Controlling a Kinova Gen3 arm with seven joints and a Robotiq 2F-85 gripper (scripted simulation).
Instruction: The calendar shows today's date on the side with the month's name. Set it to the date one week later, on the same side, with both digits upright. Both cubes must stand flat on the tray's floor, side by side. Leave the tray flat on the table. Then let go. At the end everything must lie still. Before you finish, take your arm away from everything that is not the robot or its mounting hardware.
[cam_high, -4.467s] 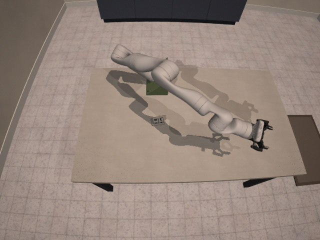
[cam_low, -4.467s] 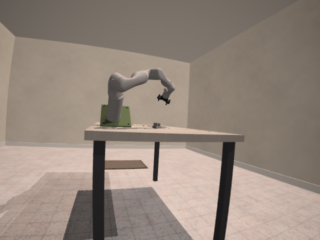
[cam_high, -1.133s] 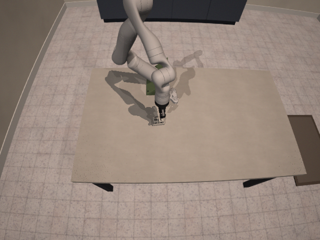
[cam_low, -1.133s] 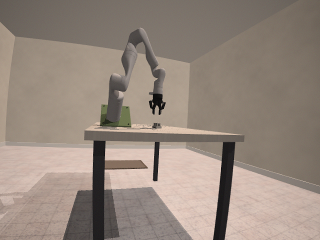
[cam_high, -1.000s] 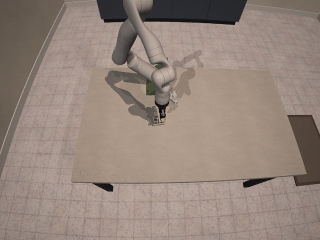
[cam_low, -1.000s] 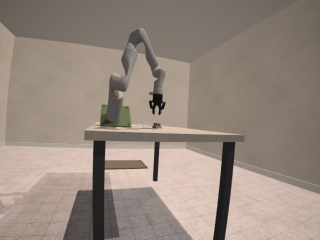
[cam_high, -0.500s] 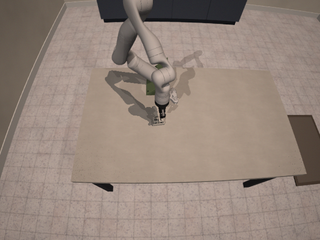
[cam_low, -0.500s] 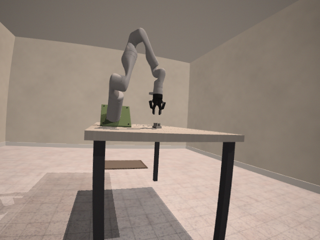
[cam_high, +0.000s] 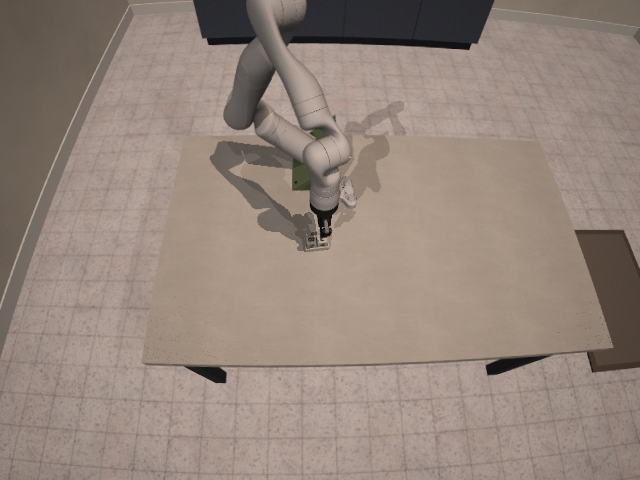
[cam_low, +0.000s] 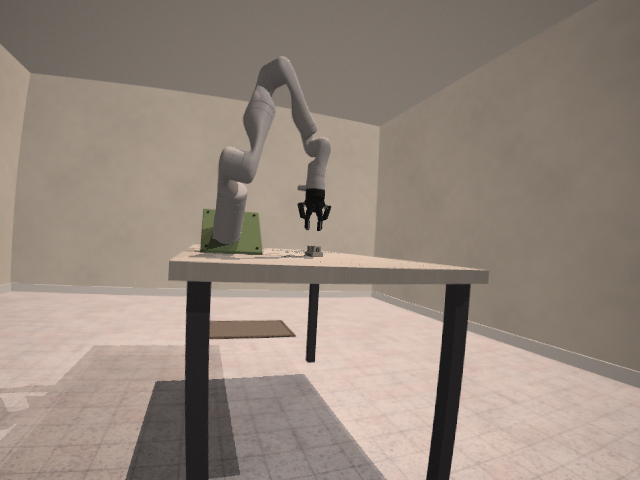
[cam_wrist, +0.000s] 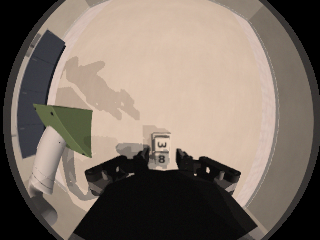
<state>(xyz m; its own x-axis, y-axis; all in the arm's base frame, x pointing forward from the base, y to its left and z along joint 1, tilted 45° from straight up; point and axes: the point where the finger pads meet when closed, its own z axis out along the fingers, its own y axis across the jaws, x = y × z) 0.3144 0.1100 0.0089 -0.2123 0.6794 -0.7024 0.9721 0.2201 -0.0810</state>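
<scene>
My hand is 20 mm to the left of the white tray and 110 mm above it.
</scene>
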